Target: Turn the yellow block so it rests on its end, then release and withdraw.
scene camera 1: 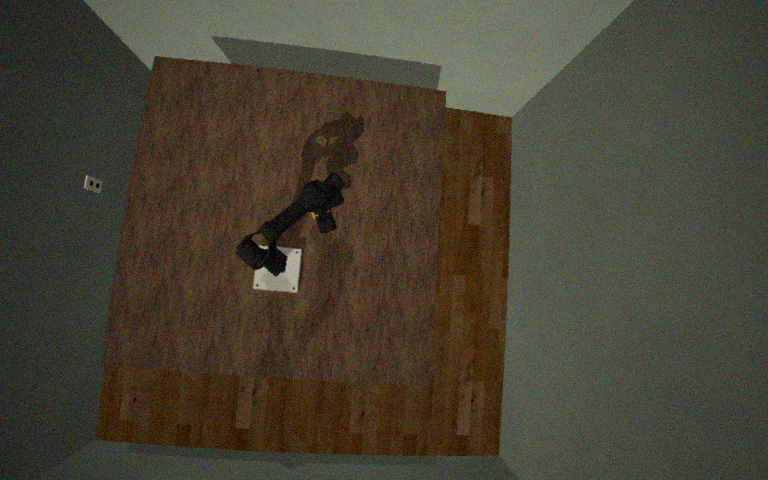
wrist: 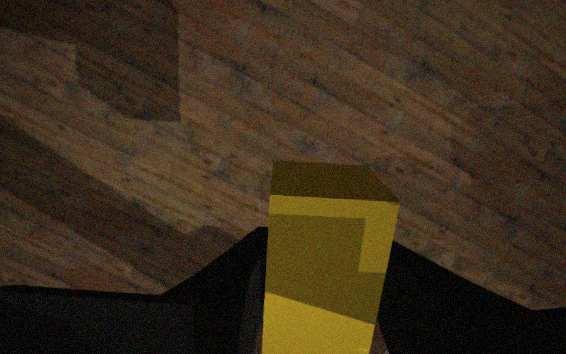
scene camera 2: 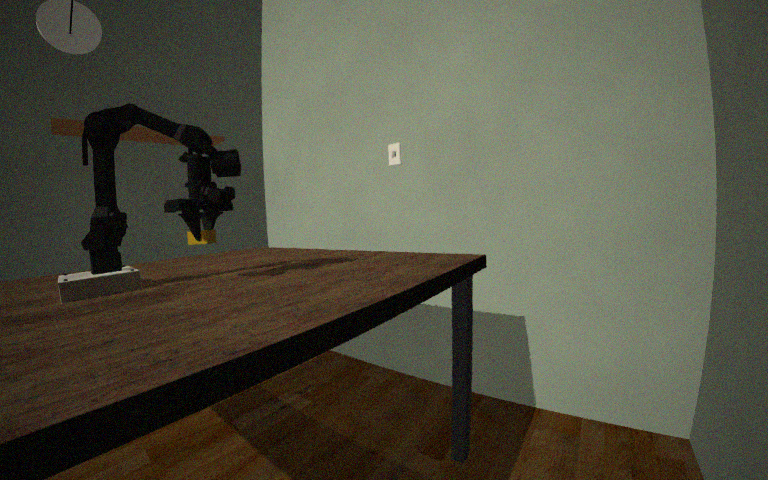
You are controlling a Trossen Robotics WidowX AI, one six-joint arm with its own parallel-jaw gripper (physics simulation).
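The yellow block (scene camera 2: 208, 236) (wrist: 320, 255) is held up in the air above the table, its long side lying level. In the scene camera 1 view a sliver of the block (scene camera 1: 314, 215) shows beside the dark gripper parts. My gripper (scene camera 2: 202, 233) (wrist: 315, 241) points straight down and is shut on the block, with one finger against each long side. In the wrist view the block's near part runs out of the bottom of the frame. In the scene camera 1 view the arm hides the fingertips.
The arm rises from a white base plate (scene camera 1: 291, 277) (scene camera 2: 99, 286) on the brown wooden table (scene camera 1: 198, 316) (scene camera 2: 186, 333). The arm's shadow falls on the table beyond the gripper. White wall sockets (scene camera 1: 92, 183) (scene camera 2: 394, 153) are on the walls, away from the arm.
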